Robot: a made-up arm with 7 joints.
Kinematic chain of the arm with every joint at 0, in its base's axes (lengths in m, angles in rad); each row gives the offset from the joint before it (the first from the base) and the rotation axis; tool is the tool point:
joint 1: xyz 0 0 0.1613 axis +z
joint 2: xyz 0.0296 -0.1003 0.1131 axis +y
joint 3: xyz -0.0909 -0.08 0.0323 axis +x
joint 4: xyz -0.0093 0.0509 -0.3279 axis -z
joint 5: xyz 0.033 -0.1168 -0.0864 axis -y
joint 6: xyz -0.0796 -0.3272 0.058 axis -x
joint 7: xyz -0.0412 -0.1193 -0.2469 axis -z
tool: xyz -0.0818 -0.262 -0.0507
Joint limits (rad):
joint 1: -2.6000..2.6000
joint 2: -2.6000..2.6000
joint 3: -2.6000..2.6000
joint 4: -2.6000..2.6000
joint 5: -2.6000..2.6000
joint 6: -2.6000..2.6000
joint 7: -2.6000..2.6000
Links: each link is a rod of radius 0.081 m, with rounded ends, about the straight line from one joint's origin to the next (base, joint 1, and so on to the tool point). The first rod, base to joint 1, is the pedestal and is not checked.
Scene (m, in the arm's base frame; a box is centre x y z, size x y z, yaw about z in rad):
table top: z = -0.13
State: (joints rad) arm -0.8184 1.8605 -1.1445 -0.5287 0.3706 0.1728 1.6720
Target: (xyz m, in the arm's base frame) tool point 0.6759 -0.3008 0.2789
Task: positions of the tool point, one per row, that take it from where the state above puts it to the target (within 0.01 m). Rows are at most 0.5 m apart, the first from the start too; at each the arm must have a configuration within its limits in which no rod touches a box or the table.
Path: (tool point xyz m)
1: -0.2012 -1.0404 0.2637
2: 0.2457 -0.9507 0.2658
3: 0.5637 -0.6681 0.2725
4: 0.6759 -0.3008 0.2788

